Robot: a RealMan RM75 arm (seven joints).
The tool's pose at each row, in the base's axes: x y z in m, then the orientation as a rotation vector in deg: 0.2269, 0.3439, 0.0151, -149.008, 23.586, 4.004; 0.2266, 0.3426, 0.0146, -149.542, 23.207, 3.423; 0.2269, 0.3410, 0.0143, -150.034, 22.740, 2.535; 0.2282, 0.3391, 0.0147, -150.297, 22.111, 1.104; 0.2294, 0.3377, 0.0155, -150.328, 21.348, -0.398; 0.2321, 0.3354, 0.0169, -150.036, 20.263, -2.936; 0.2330, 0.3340, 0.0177, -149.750, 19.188, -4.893; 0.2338, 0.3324, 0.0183, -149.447, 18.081, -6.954; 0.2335, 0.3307, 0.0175, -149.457, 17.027, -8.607; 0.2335, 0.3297, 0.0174, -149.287, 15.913, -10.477; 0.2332, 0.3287, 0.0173, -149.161, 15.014, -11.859; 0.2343, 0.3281, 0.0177, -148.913, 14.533, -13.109; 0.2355, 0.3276, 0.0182, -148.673, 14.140, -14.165; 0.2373, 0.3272, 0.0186, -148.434, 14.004, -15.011
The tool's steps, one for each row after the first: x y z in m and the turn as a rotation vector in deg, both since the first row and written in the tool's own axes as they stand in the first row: 0.0001, 0.0014, -0.0002, -0.407, 0.406, -0.422; 0.0009, 0.0028, -0.0007, -0.729, 1.001, -0.957; 0.0026, 0.0038, -0.0020, -0.752, 1.909, -1.686; 0.0040, 0.0042, -0.0033, -0.539, 2.811, -2.502; 0.0071, 0.0046, -0.0056, 0.107, 4.338, -3.711; 0.0082, 0.0051, -0.0069, 0.659, 5.470, -4.811; 0.0094, 0.0059, -0.0082, 1.212, 6.675, -5.955; 0.0096, 0.0078, -0.0084, 1.397, 7.644, -7.007; 0.0099, 0.0087, -0.0088, 1.756, 8.740, -8.132; 0.0099, 0.0096, -0.0092, 2.011, 9.539, -9.018; 0.0111, 0.0096, -0.0098, 2.342, 10.316, -9.577; 0.0123, 0.0094, -0.0104, 2.644, 10.973, -10.039; 0.0141, 0.0090, -0.0109, 2.918, 11.532, -10.279
